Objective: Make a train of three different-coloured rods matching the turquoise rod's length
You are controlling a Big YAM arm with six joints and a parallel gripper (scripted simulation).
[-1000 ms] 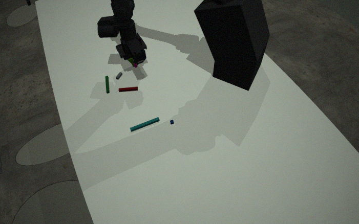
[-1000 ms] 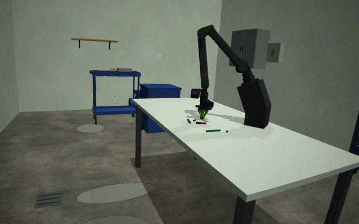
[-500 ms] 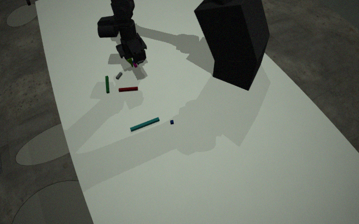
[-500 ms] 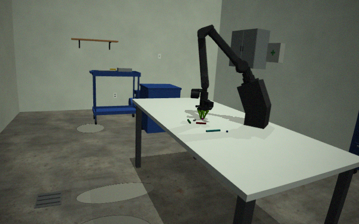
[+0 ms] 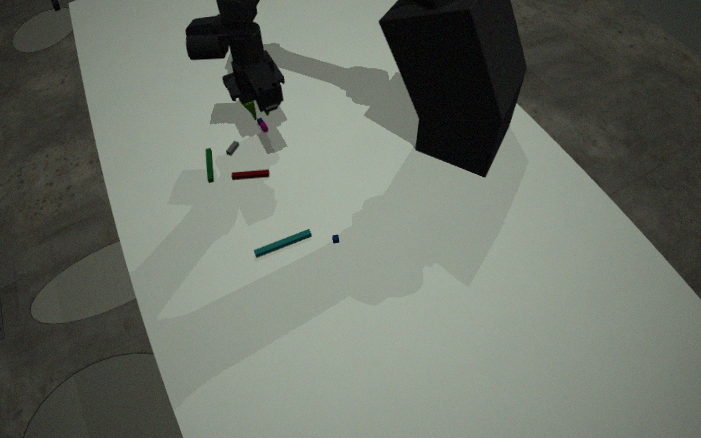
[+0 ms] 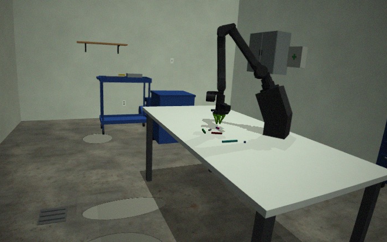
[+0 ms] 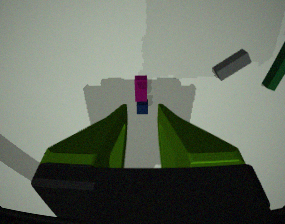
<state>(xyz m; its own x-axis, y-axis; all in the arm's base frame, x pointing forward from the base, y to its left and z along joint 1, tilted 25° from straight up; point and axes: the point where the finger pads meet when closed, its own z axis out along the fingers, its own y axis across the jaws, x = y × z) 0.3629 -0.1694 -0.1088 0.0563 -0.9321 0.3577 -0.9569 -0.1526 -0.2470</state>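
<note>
Right now the magenta rod is 4 cm below my hand. Also, from my hand: green rod (13 cm ahead, 5 cm to the left, 4 cm below); grey rod (7 cm ahead, 4 cm below, 3 cm to the left); red rod (11 cm to the left, 6 cm ahead, 4 cm below).
</note>
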